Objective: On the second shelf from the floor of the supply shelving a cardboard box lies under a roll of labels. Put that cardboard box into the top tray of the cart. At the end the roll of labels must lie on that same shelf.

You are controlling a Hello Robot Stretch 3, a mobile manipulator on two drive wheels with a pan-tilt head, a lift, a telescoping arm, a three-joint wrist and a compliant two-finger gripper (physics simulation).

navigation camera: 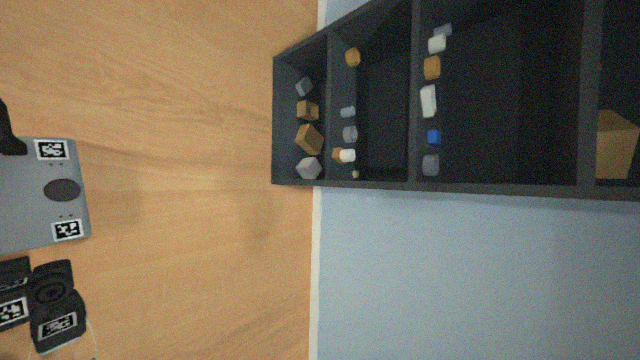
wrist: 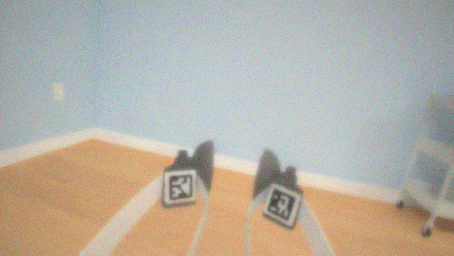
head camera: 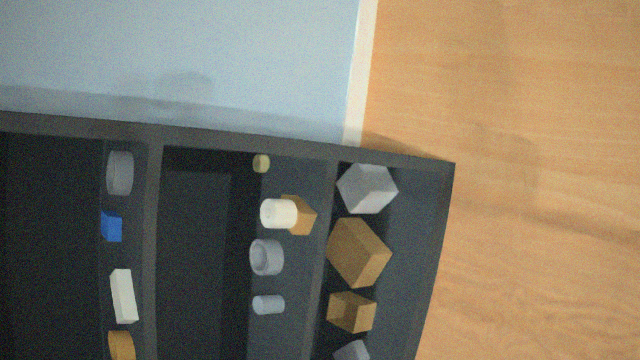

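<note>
There's a supply shelving [head camera: 193,212] here, and you'd find the shelving [navigation camera: 517,100] in the navigation camera view too. I can also see a white roll of labels [head camera: 274,213] and a cardboard box [head camera: 306,216], though the box is out of frame in the wrist view. And my gripper [wrist: 236,163] is there as well.
</note>
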